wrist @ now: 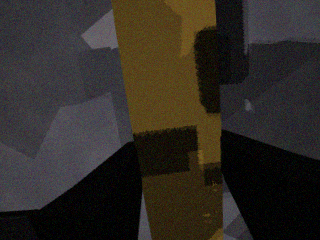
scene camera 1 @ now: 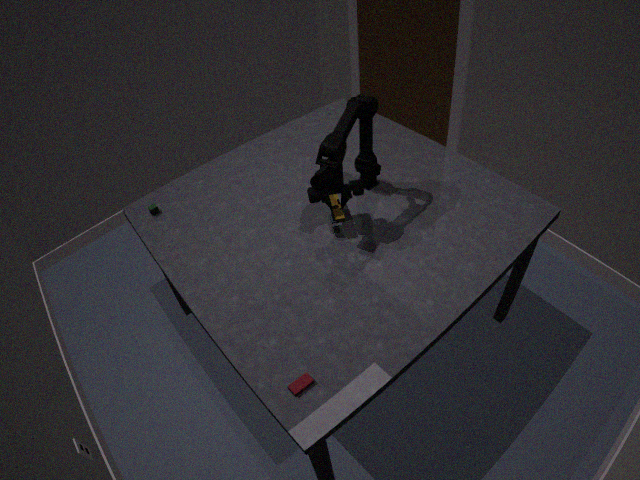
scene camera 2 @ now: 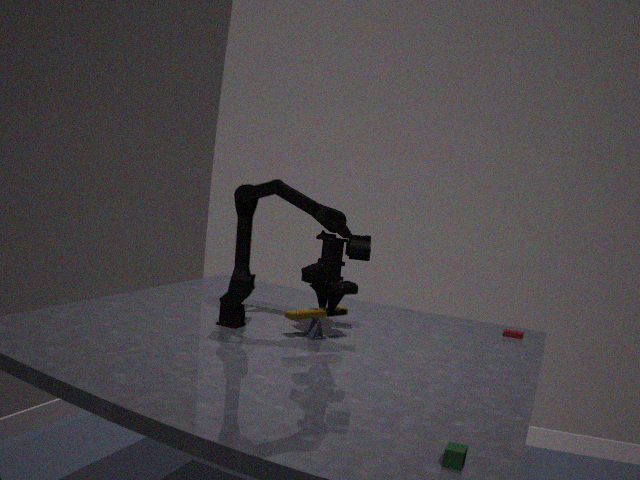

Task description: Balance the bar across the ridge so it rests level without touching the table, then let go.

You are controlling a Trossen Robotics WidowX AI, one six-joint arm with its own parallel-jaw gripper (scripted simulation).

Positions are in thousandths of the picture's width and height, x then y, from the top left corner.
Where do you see a yellow bar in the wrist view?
533, 265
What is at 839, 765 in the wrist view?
My gripper.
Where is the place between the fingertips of my gripper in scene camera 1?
At 526, 436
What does my gripper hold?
A yellow bar.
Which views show my gripper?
The wrist view, scene camera 1 and scene camera 2: all of them.
